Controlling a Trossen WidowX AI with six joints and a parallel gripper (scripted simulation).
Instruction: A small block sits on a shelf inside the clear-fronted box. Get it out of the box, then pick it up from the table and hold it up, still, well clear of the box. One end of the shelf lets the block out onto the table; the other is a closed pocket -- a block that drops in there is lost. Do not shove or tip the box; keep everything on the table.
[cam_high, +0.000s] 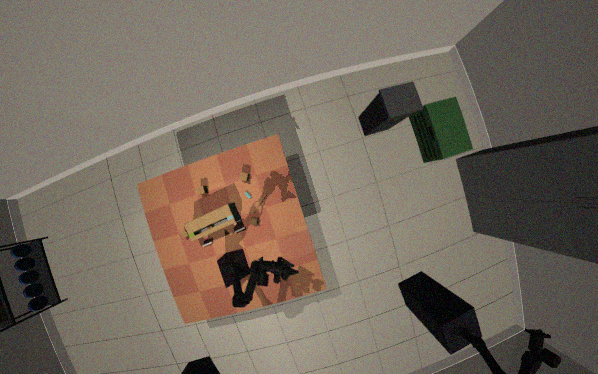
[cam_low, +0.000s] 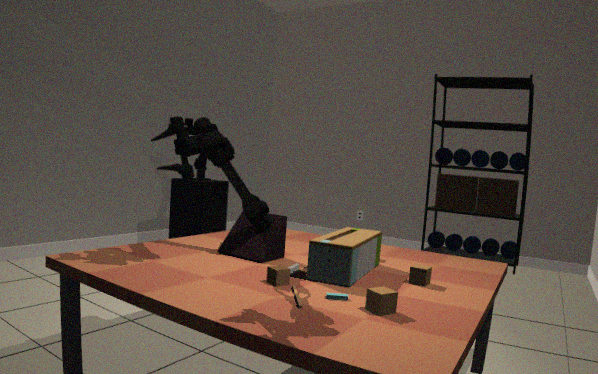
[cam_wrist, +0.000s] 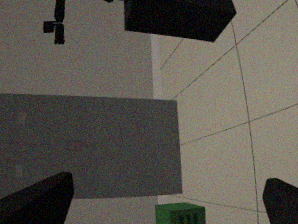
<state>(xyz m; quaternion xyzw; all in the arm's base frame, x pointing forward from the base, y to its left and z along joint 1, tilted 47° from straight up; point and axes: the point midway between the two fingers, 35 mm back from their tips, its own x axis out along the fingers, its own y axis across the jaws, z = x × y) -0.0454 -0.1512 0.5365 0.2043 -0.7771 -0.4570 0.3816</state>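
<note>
The box lies 41 cm ahead of my gripper tip, 50 cm to the left of it and 30 cm below it. From my gripper tip the other things lie so: wooden stick (43 cm ahead, 12 cm to the left, 36 cm below).
</note>
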